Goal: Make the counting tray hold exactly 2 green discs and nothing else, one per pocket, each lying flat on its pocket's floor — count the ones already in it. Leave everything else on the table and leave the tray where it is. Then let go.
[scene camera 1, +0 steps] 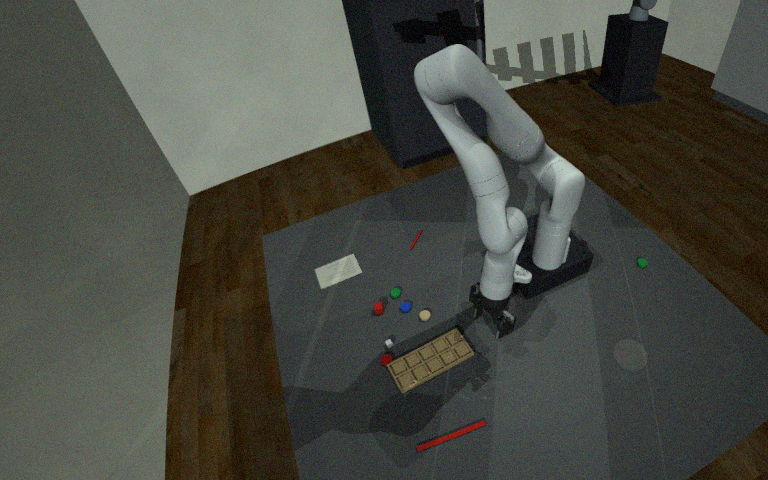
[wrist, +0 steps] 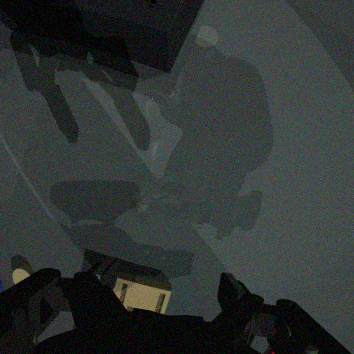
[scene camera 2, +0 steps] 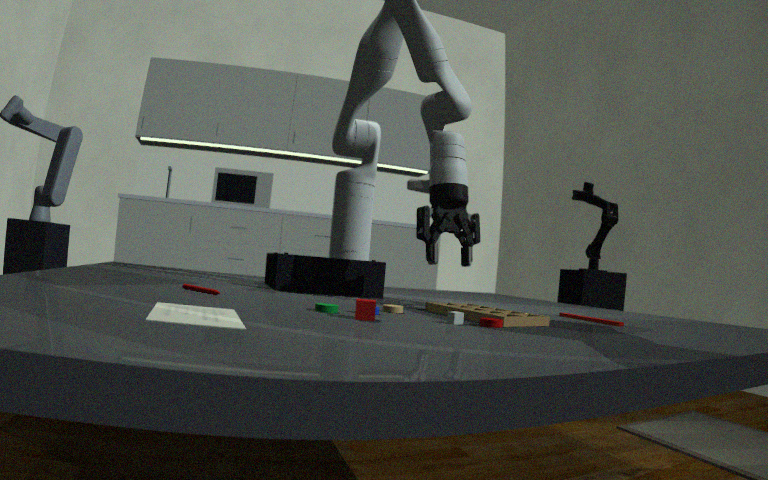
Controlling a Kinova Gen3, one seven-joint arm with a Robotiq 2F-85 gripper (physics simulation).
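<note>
The wooden counting tray (scene camera 1: 438, 373) (scene camera 2: 526, 321) (wrist: 145, 295) lies on the table; no disc shows in its pockets in scene camera 1. One green disc (scene camera 1: 395, 292) (scene camera 2: 326, 308) lies on the table beyond the tray, near a blue disc (scene camera 1: 405, 306) (scene camera 2: 377, 310) and a beige disc (scene camera 1: 424, 315) (scene camera 2: 393, 309) (wrist: 21, 275). Another green disc (scene camera 1: 641, 262) lies far right, past the robot base. My gripper (scene camera 1: 489, 327) (scene camera 2: 449, 263) (wrist: 168, 278) is open and empty, high above the table, near the tray's end on the robot's side.
A red disc (scene camera 1: 385, 360) (scene camera 2: 491, 322) lies against the tray's far-left corner, with a white cube (scene camera 1: 388, 343) (scene camera 2: 455, 318) nearby. A red block (scene camera 1: 378, 308) (scene camera 2: 365, 310), pale sheet (scene camera 1: 338, 271) (scene camera 2: 195, 315), red stick (scene camera 1: 416, 240) (scene camera 2: 200, 289) and red bar (scene camera 1: 451, 435) (scene camera 2: 590, 319) lie around.
</note>
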